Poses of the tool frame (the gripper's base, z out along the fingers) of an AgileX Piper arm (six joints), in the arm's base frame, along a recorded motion.
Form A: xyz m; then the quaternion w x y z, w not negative.
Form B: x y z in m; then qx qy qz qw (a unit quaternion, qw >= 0). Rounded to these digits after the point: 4 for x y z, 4 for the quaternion.
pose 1, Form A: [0.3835 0.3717 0.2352 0.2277 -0.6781 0.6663 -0.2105]
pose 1, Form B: [0.3835 0.3717 0.2352 -0.6781 0.6663 -0.2105 0.2277]
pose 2, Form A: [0.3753 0.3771 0.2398 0.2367 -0.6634 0.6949 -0.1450]
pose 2, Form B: [0.3753 0.3771 0.2398 -0.6634 0.6949 -0.1450 0.2367]
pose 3, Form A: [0.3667 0.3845 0.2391 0.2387 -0.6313 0.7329 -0.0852]
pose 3, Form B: [0.3667 0.3845 0.2391 -0.6313 0.7329 -0.0852 0.2387]
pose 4, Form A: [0.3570 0.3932 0.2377 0.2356 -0.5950 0.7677 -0.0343]
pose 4, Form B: [0.3570 0.3932 0.2377 -0.5950 0.7677 -0.0343 0.2356]
